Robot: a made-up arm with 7 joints.
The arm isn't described. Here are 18 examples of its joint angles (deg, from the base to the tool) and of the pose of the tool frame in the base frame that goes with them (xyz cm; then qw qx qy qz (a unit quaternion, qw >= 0)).
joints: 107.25 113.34 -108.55 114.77 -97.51 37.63 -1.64
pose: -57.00 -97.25 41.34 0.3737 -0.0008 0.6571 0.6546
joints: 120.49 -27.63 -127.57 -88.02 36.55 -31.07 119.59
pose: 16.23 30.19 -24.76 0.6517 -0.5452 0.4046 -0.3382
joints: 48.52 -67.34 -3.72 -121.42 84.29 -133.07 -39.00
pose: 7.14 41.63 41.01 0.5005 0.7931 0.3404 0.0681
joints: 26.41 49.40 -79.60 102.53 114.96 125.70 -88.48
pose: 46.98 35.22 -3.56 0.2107 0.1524 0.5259 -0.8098
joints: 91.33 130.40 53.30 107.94 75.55 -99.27 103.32
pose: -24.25 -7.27 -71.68 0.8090 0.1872 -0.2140 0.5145
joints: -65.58 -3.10 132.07 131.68 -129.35 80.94 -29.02
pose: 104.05 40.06 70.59 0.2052 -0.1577 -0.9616 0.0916
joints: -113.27 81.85 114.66 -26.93 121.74 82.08 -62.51
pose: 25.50 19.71 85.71 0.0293 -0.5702 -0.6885 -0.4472
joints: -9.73 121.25 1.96 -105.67 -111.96 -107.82 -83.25
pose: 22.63 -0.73 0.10 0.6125 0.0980 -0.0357 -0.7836
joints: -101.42 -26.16 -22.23 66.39 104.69 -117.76 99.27
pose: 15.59 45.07 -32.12 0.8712 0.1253 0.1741 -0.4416
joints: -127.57 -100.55 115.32 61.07 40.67 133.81 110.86
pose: -9.51 -22.52 27.41 0.7014 -0.5930 -0.1297 0.3736
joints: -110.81 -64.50 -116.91 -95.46 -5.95 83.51 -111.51
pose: 21.33 17.00 16.62 0.1347 0.1015 -0.8962 0.4103
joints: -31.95 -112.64 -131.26 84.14 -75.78 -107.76 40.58
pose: -64.09 -43.50 -52.53 0.6736 0.0659 0.4673 0.5688
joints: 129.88 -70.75 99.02 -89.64 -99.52 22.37 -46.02
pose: 26.65 11.04 49.34 0.2368 0.9510 0.1737 0.0973
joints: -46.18 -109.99 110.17 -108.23 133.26 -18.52 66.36
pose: 19.49 30.47 8.12 0.0521 0.0589 0.8582 -0.5072
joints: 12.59 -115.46 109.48 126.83 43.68 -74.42 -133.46
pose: 18.45 -17.60 -47.02 0.4730 -0.3738 -0.7600 0.2428
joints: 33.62 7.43 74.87 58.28 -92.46 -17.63 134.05
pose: -8.28 -88.38 -7.24 0.5453 -0.7466 0.2085 0.3190
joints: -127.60 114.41 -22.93 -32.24 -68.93 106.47 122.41
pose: -20.12 3.64 14.72 0.0574 -0.5416 0.6878 0.4800
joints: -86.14 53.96 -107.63 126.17 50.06 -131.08 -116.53
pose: 47.70 66.94 23.40 0.5161 0.6705 -0.5257 -0.0878
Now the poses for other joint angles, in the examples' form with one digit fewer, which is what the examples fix.
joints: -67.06 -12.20 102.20 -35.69 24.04 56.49 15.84
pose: 2.1 -54.1 -2.5 0.728 -0.670 0.127 0.068
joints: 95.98 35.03 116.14 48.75 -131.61 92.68 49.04
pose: 7.8 -81.4 -34.0 0.126 -0.959 -0.022 -0.253
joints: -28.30 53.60 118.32 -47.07 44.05 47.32 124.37
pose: 63.9 10.1 18.9 0.164 -0.198 -0.792 0.554
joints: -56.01 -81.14 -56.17 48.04 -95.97 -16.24 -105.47
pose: -15.1 8.8 -59.0 0.529 -0.467 0.632 -0.321
